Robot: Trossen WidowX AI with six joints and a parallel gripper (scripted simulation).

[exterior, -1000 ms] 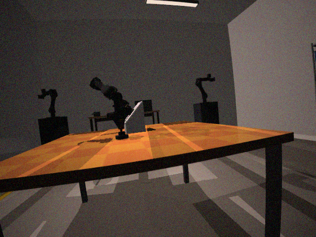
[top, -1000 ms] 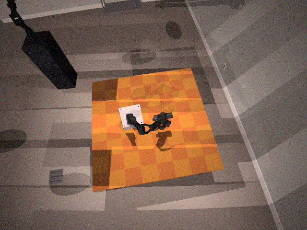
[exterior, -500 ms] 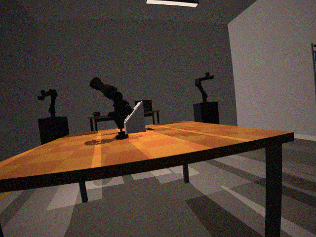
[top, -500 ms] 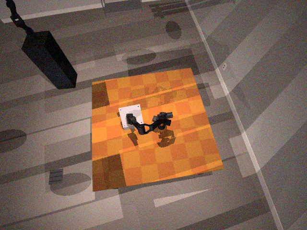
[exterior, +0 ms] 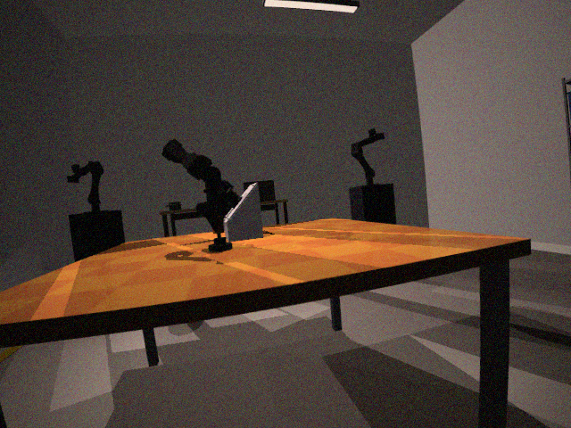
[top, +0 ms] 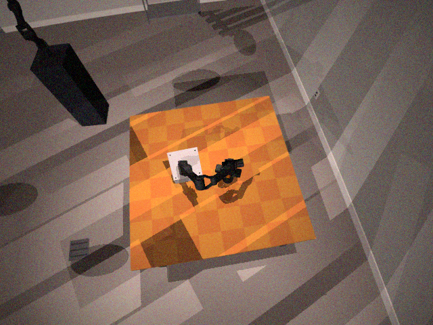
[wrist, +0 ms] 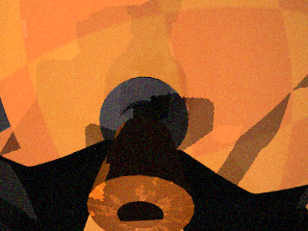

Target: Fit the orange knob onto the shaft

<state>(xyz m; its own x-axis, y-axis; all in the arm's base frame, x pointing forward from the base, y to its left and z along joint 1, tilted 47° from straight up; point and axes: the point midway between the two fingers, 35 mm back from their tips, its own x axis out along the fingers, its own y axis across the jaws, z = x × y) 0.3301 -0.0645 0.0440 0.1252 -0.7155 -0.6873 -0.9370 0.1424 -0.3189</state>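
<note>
Right now the orange knob is 20 mm above my gripper tip. Also, from my gripper tip: round dark pedestal: 40 mm below.
</note>
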